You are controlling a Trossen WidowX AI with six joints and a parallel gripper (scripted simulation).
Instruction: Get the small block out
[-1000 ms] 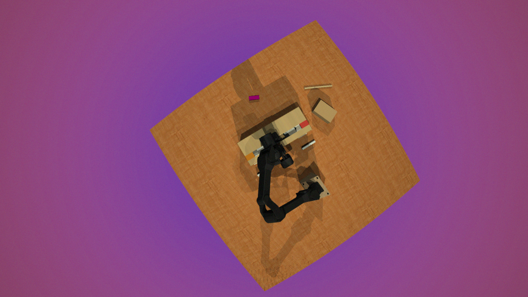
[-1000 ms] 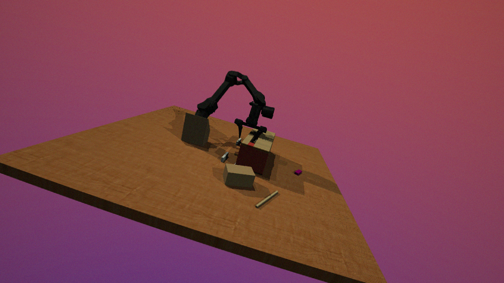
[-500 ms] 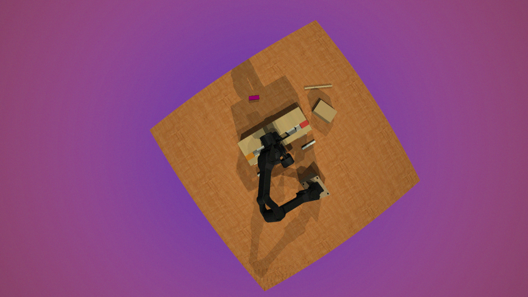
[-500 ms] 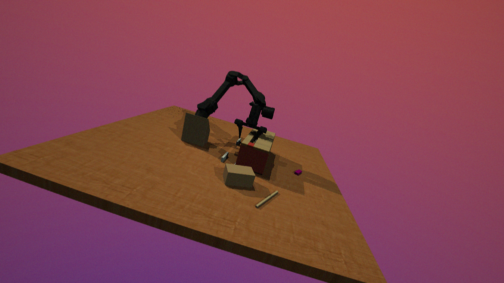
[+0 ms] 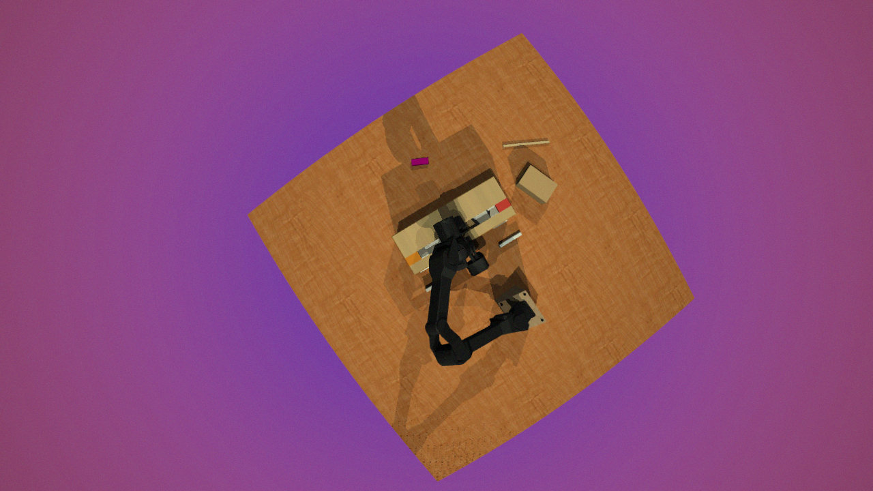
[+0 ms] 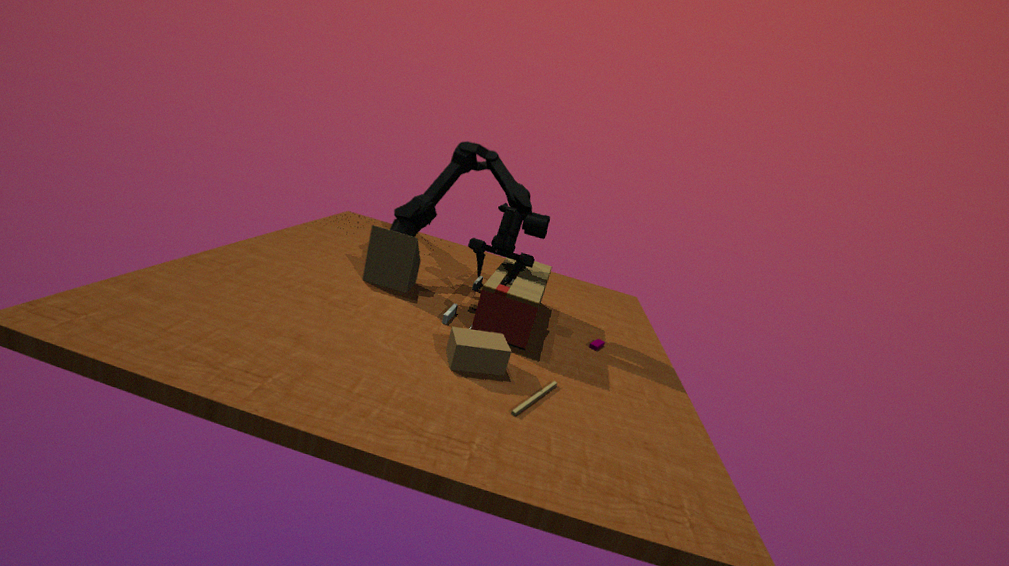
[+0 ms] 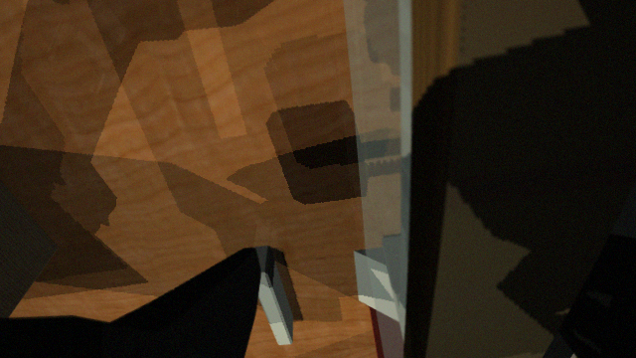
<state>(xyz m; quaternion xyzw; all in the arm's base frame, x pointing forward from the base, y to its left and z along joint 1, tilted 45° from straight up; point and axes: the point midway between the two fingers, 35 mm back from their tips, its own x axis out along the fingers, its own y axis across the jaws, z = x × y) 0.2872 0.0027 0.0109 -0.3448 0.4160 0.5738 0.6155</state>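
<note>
Now: the brownish block 5 cm ahead of my gripper tip and 3 cm to the right of it. Round my gripper tip: box (4 cm ahead, 2 cm to the left, 3 cm below).
</note>
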